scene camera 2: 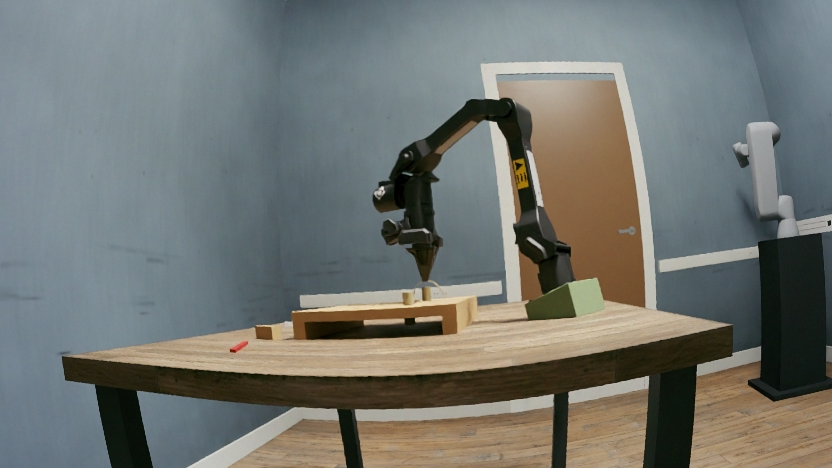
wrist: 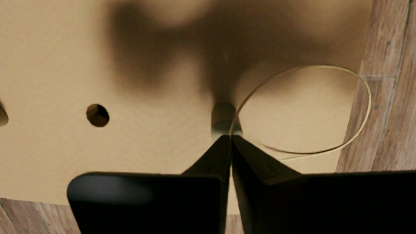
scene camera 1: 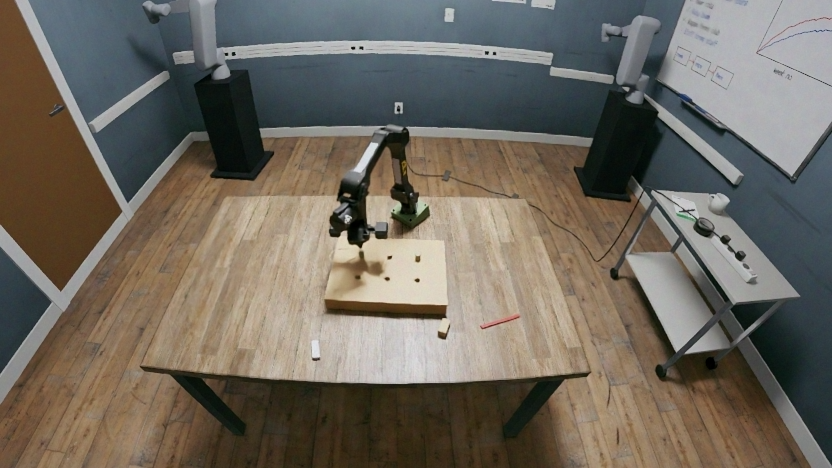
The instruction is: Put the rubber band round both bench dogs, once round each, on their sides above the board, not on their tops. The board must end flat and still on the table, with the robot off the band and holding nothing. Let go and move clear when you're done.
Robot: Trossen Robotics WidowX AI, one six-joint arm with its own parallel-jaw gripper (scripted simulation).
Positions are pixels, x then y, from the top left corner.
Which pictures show my gripper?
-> Scene camera 2, the wrist view and scene camera 1: all of them.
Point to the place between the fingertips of my gripper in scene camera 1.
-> At 360, 247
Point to a tan board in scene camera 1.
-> At 401, 294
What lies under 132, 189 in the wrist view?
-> My gripper.
